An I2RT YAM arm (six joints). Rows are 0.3 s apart.
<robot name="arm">
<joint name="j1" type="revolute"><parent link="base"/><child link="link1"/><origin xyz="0.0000 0.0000 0.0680" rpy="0.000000 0.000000 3.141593"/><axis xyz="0 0 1"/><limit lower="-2.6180" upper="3.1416"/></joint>
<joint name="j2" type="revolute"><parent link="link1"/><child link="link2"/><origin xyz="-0.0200 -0.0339 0.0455" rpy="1.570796 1.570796 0.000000"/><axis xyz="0 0 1"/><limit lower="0.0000" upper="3.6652"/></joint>
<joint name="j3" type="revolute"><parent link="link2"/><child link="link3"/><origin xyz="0.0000 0.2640 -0.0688" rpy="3.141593 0.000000 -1.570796"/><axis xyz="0 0 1"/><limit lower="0.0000" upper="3.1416"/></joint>
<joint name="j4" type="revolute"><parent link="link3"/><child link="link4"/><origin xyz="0.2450 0.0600 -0.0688" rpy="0.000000 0.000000 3.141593"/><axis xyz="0 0 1"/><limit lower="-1.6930" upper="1.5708"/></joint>
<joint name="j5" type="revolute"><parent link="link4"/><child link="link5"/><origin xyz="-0.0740 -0.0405 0.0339" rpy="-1.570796 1.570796 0.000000"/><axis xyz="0 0 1"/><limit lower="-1.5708" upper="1.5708"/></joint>
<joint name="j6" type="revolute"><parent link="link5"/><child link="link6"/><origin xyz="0.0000 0.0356 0.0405" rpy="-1.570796 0.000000 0.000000"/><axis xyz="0 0 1"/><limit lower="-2.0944" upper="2.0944"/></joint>
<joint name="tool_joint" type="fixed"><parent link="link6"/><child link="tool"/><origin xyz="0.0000 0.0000 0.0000" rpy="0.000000 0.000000 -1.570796"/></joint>
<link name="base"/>
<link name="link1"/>
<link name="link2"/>
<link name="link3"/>
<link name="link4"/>
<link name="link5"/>
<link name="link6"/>
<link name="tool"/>
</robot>
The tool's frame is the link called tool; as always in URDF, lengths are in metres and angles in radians.
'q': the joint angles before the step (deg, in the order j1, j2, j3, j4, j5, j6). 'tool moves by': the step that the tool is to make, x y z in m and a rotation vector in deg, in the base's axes. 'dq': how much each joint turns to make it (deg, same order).
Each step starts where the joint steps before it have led.
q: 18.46, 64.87, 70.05, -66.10, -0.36, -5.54
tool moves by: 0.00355, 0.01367, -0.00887, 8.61, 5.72, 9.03
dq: 1.14, 2.27, -0.44, -0.17, -12.52, -2.36
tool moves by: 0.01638, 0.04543, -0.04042, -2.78, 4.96, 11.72
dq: 8.78, 8.44, -2.72, 4.82, -0.67, -3.00
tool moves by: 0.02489, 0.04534, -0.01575, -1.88, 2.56, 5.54
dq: 5.63, 11.07, 6.14, 1.77, 0.30, 0.00
